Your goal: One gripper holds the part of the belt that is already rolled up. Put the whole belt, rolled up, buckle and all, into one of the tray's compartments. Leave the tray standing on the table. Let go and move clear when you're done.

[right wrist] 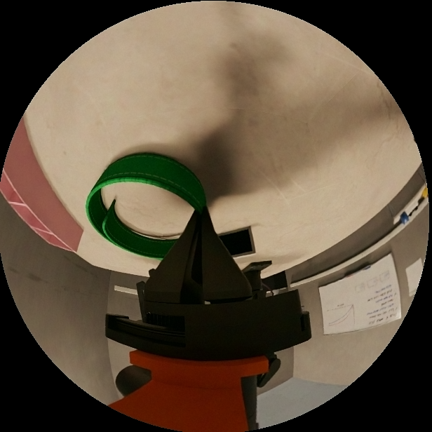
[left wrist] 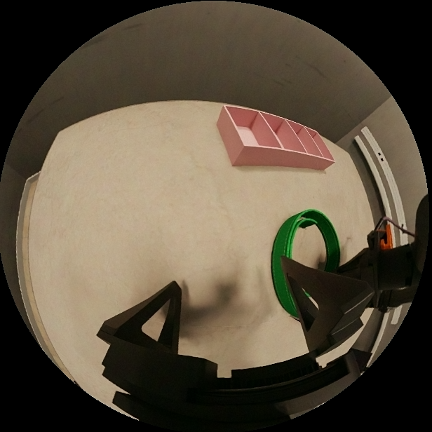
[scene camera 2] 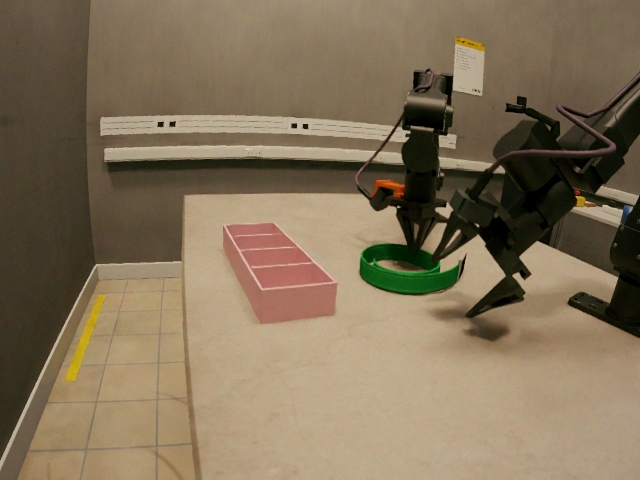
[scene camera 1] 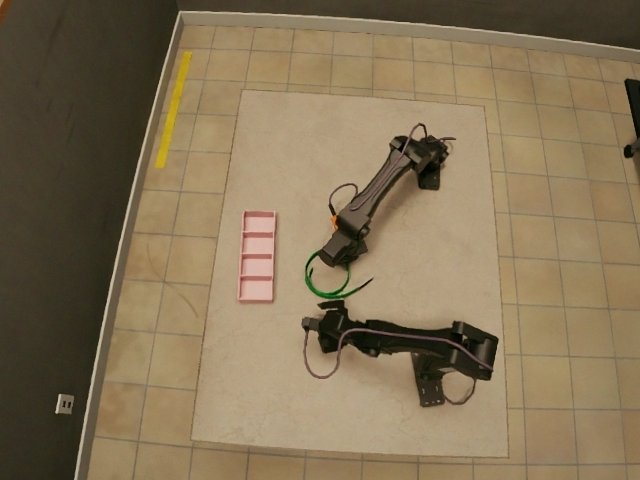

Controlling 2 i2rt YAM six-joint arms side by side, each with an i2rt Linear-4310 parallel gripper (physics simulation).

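Observation:
The green belt [scene camera 1: 326, 296] [scene camera 2: 408, 282] [left wrist: 281, 260] [right wrist: 155, 166] stands on edge in a loose, wide loop, on or just above the table. Its tail runs off to the right in scene camera 1, ending in the black buckle [scene camera 1: 366, 282] [scene camera 2: 462, 266] [right wrist: 237, 241]. My right gripper [scene camera 2: 415, 250] [right wrist: 202, 210] is shut on the loop's belt strap. My left gripper [scene camera 2: 452, 287] [left wrist: 226, 276] is open and empty, tilted low above the table beside the tail; one finger hides the buckle in the left wrist view. The pink four-compartment tray [scene camera 2: 297, 303] [left wrist: 280, 157] [scene camera 1: 240, 268] stands upright and empty.
The table top [scene camera 1: 289, 139] [scene camera 2: 320, 392] bears both arms and the tray. The tray stands left of the belt in both scene views, near the table's left edge. The left gripper's upper finger is close to the belt tail.

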